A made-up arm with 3 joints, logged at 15 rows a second.
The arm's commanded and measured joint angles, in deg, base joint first. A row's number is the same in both.
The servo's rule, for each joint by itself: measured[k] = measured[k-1] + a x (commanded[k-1-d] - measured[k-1]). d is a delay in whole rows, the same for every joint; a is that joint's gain. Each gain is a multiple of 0.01, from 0.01 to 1. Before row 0 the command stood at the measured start. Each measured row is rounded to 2 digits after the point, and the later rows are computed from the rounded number. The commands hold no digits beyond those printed.
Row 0, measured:
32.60, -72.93, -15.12
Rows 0 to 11, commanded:
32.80, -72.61, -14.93
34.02, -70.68, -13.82
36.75, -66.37, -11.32
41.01, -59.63, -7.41
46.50, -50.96, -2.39
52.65, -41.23, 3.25
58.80, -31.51, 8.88
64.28, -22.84, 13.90
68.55, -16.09, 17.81
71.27, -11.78, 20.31
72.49, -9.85, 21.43
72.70, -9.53, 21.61
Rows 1 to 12, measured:
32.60, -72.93, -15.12
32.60, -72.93, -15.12
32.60, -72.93, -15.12
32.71, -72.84, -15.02
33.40, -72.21, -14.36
35.18, -70.52, -12.69
38.27, -67.36, -9.79
42.63, -62.60, -5.72
47.94, -56.40, -0.79
53.70, -49.18, 4.53
59.31, -41.54, 9.68
64.21, -34.16, 14.15
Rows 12 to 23, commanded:
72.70, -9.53, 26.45
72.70, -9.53, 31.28
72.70, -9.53, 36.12
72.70, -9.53, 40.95
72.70, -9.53, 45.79
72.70, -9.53, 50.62
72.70, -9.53, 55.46
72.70, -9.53, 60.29
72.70, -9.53, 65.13
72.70, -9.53, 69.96
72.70, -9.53, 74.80
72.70, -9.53, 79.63
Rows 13 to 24, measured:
67.95, -27.67, 17.54
70.36, -22.50, 19.68
71.60, -18.74, 20.74
72.18, -16.07, 23.88
72.46, -14.17, 27.95
72.59, -12.82, 32.44
72.65, -11.87, 37.12
72.68, -11.19, 41.89
72.69, -10.71, 46.69
72.70, -10.37, 51.51
72.70, -10.13, 56.34
72.70, -9.96, 61.17

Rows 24 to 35, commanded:
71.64, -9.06, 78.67
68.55, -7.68, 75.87
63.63, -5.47, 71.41
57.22, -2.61, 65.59
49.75, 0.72, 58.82
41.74, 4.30, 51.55
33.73, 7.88, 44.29
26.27, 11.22, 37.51
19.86, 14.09, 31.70
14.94, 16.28, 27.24
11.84, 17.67, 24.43
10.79, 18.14, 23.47
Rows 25 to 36, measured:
72.70, -9.84, 66.00
72.70, -9.75, 70.84
72.70, -9.69, 75.67
72.14, -9.51, 77.32
70.24, -8.98, 76.52
66.74, -7.96, 73.71
61.69, -6.41, 69.24
55.36, -4.34, 63.51
48.14, -1.83, 56.93
40.50, 0.99, 49.98
32.96, 3.96, 43.12
26.02, 6.90, 36.84

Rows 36 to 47, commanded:
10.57, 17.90, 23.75
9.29, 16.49, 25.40
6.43, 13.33, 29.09
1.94, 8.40, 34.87
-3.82, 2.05, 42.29
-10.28, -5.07, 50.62
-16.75, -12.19, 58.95
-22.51, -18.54, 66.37
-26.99, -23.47, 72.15
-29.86, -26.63, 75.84
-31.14, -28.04, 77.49
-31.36, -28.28, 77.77
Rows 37 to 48, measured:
20.15, 9.62, 31.56
15.75, 11.95, 27.64
13.12, 13.75, 25.35
11.77, 14.95, 24.47
10.46, 15.40, 24.98
8.32, 14.80, 27.24
4.94, 12.94, 31.44
0.30, 9.78, 37.41
-5.31, 5.47, 44.68
-11.37, 0.35, 52.53
-17.27, -5.13, 60.14
-22.42, -10.45, 66.75

